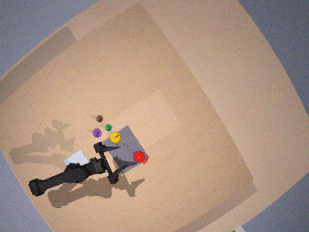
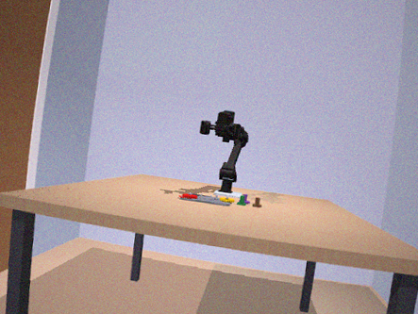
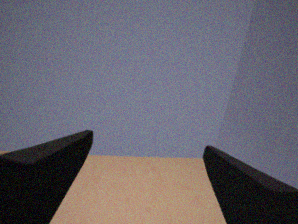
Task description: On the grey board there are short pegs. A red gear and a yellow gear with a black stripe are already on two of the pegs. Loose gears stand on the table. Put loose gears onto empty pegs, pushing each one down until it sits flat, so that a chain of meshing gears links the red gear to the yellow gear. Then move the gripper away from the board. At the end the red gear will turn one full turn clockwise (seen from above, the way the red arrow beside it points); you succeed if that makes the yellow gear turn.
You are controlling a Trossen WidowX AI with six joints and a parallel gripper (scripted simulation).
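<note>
Right now my gripper tip is 10 cm past the brown gear, 21 cm to the right of it and 31 cm above it. The rest, counted from my gripper tip: red arrow (4 cm ahead, 10 cm to the right, 32 cm below); then red gear (2 cm ahead, 7 cm to the right, 31 cm below); then yellow gear (6 cm behind, 8 cm to the left, 31 cm below).
</note>
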